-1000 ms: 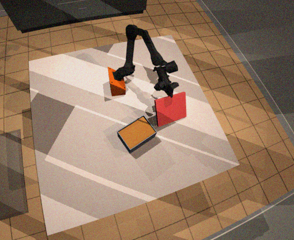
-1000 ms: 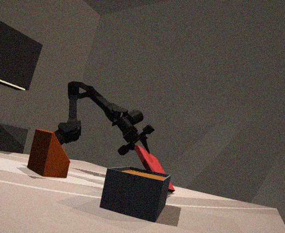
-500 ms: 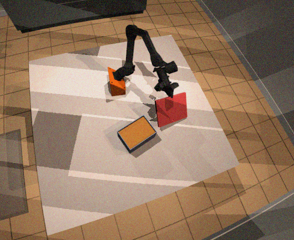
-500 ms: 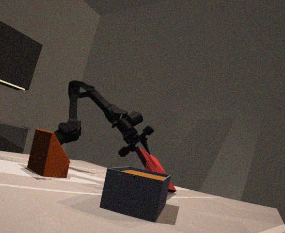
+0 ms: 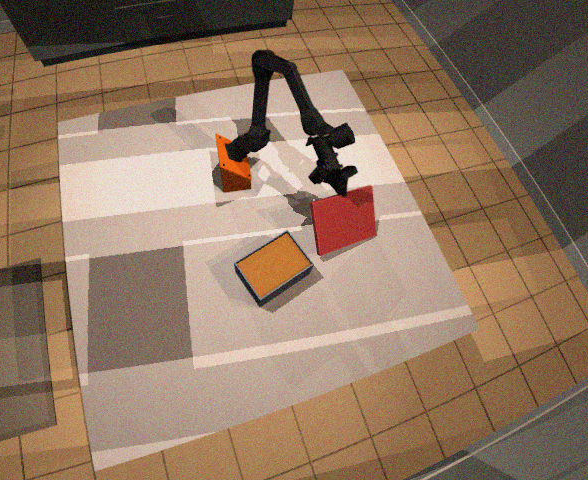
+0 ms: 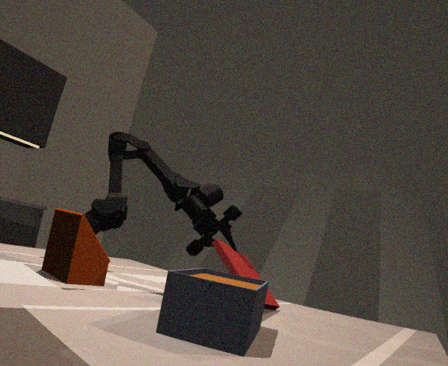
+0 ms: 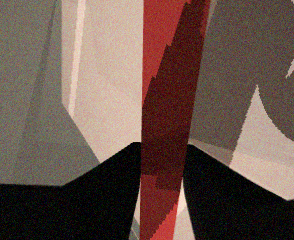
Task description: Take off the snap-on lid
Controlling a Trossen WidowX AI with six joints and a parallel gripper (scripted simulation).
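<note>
Right now my gripper tip is 60 mm short of the red lid and 50 mm above it. From my gripper tip the other things lie so: storage box (150 mm ahead, 290 mm to the right, 90 mm below).
</note>
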